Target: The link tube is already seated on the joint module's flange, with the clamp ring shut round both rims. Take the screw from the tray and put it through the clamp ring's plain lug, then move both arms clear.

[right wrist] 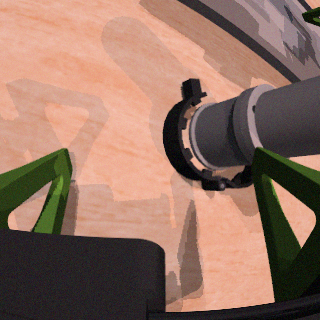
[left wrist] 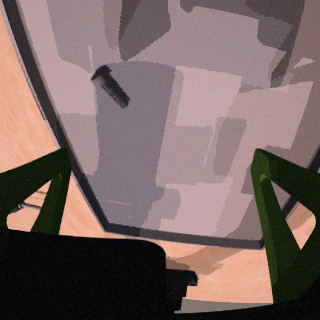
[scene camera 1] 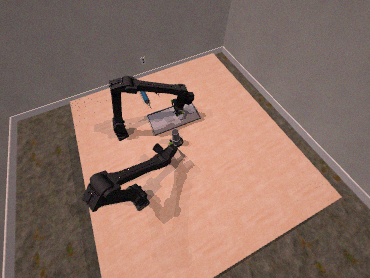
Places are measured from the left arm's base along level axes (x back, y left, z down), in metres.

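Pixels of known places: left gripper, fingertip midpoint: (left wrist: 160,158) (scene camera 1: 175,111); right gripper, fingertip midpoint: (right wrist: 161,157) (scene camera 1: 167,147); left arm's base, link origin: (left wrist: 169,273) (scene camera 1: 121,133); right arm's base, link origin: (scene camera 1: 140,199).
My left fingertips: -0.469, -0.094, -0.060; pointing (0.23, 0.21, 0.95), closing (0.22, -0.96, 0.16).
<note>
For each thing: its middle in the pictures, then the offset to it from my left fingertips, as dx, dy, dz. "spot": a spot on its surface instead.
- dark screw, body centre: (left wrist: 110,90) -0.008, +0.041, +0.052
- grey tray, body centre: (left wrist: 187,120) (right wrist: 269,3) (scene camera 1: 173,116) +0.023, -0.005, +0.052
- joint module, body centre: (scene camera 1: 175,135) +0.129, -0.227, -0.047
- black clamp ring, surface spot: (right wrist: 172,140) spot: +0.184, -0.241, +0.046
- block-like lug, body centre: (right wrist: 191,88) +0.166, -0.193, +0.049
- blue tool, body centre: (scene camera 1: 145,98) +0.137, +0.311, +0.040
- thin rod, body centre: (left wrist: 34,206) +0.148, +0.215, +0.039
The dark screw (left wrist: 111,87) lies on its side in the grey tray (left wrist: 185,240) (scene camera 1: 154,134), towards the upper left in the left wrist view. My left gripper (left wrist: 160,158) (scene camera 1: 180,113) is open and empty above the tray, the screw beyond its fingertips. The grey link tube and joint module (right wrist: 295,120) (scene camera 1: 175,134) stand as one column. The black clamp ring (right wrist: 172,140) is around the column's lower part, a block-like lug (right wrist: 191,89) on its rim. My right gripper (right wrist: 161,157) is open beside the column, its right finger overlapping the ring's edge in view.
A blue tool (scene camera 1: 145,97) lies behind the tray, beyond the left arm. A thin rod (left wrist: 31,206) shows past the left finger in the left wrist view. The tray's edge (right wrist: 240,40) runs across the upper right of the right wrist view. Arm shadows cross the table.
</note>
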